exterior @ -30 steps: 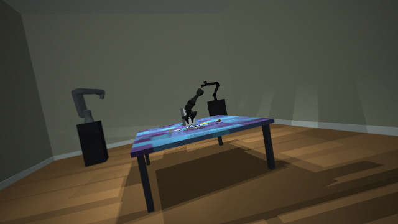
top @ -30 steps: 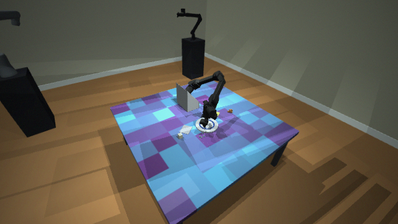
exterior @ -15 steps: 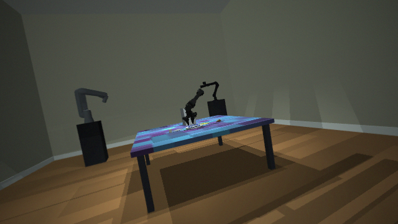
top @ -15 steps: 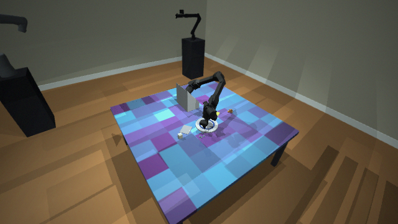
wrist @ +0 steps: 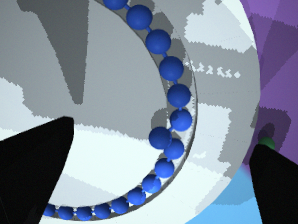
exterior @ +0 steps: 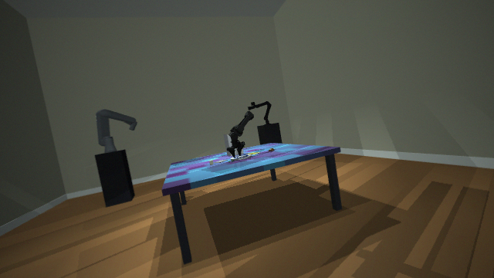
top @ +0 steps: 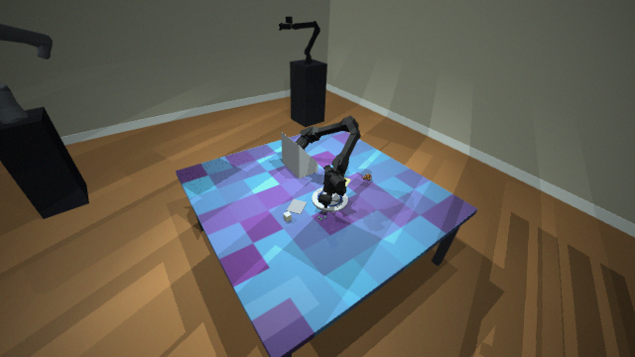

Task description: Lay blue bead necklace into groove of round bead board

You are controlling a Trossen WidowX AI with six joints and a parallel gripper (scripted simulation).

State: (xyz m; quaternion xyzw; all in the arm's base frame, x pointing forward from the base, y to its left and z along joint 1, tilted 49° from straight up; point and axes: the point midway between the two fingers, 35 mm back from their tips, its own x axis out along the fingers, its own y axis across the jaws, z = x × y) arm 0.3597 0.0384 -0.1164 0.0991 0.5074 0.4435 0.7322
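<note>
Now: gripper tip 50 mm to the right of the round white bead board, 40 mm past it and 10 mm above it. Also, from my gripper tip: cream cube: 230 mm to the right, 50 mm behind; then yellow patch: 210 mm to the left, 130 mm behind, 20 mm below; then flat grey square: 130 mm to the right, 100 mm behind, 20 mm below.
</note>
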